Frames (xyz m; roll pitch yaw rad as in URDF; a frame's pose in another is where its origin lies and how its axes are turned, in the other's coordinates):
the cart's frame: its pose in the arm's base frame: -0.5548 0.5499 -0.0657 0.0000 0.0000 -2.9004
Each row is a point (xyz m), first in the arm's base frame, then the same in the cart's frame.
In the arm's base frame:
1: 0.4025 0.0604 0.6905
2: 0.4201 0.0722 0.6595
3: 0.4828 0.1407 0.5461
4: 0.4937 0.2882 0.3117
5: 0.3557 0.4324 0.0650
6: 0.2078 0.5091 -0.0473
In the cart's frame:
1: -0.8127 0.7040 0.7562
2: -0.8326 0.6967 0.7252
3: -0.9098 0.6452 0.6118
4: -0.9556 0.5046 0.3774
5: -0.8561 0.3316 0.1307
6: -0.7308 0.2218 0.0184

